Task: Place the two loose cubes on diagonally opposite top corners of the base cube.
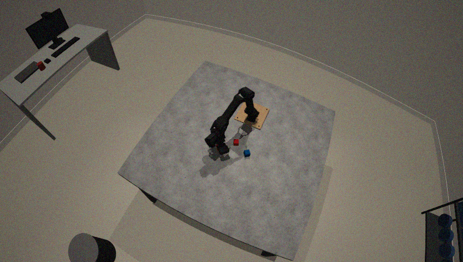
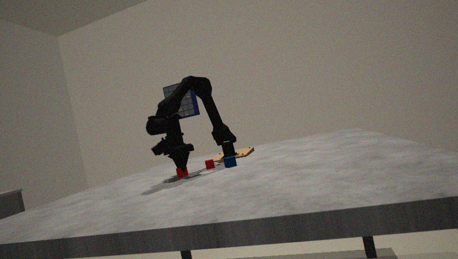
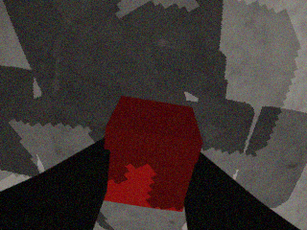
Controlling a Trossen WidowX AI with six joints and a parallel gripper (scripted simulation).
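Right now my gripper tip is 20 mm past the blue base cube and 190 mm to the right of it.
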